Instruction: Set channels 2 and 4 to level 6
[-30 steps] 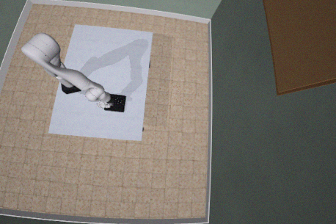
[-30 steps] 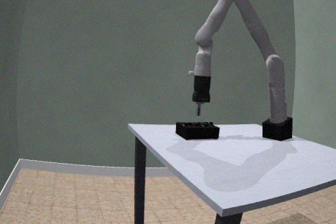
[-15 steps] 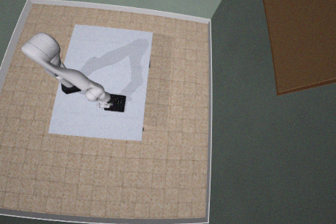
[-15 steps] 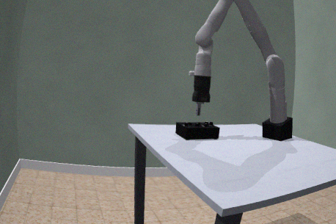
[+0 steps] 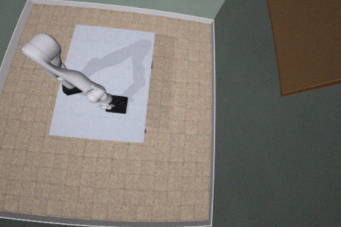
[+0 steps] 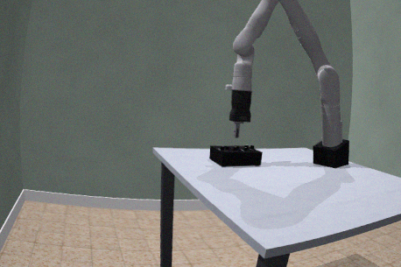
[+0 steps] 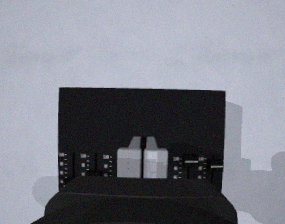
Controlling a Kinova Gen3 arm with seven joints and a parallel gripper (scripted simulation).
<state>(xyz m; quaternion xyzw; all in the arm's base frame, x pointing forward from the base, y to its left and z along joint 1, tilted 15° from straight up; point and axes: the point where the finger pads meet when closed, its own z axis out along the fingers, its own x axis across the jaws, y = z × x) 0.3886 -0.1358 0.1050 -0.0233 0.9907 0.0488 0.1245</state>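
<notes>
Right now my hand is 2 cm to the right of the channel 4 cap and 5 cm above it. Also, from my hand: channel 2 cap: 4 cm ahead, 3 cm to the left, 5 cm below; then channel 3 cap: 2 cm ahead, 6 cm to the left, 5 cm below; then channel 5 cap: 2 cm behind, 6 cm to the left, 5 cm below.
</notes>
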